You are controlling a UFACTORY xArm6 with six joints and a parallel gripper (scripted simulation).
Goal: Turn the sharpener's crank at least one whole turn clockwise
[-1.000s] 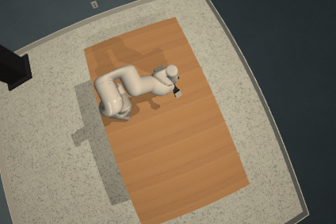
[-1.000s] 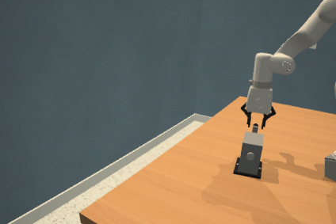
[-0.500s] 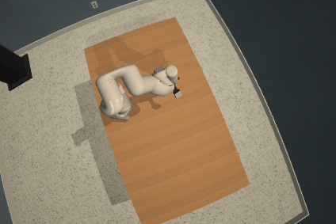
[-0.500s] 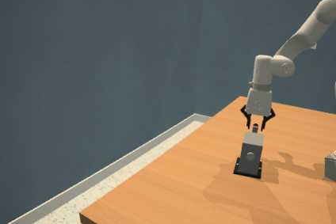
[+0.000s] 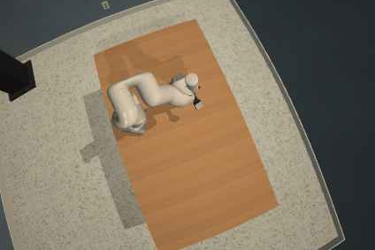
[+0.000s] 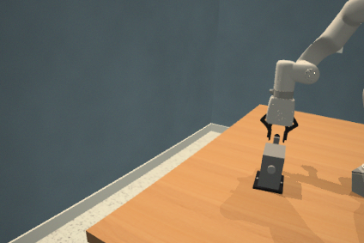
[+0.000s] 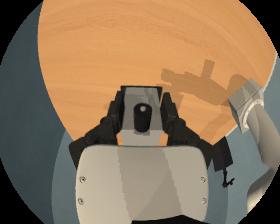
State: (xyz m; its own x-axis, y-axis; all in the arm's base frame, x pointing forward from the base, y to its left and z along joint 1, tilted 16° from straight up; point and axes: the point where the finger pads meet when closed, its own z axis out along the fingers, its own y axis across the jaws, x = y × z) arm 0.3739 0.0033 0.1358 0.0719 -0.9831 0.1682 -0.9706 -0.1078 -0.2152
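Right now my hand is 20 mm to the right of the dark crank knob.
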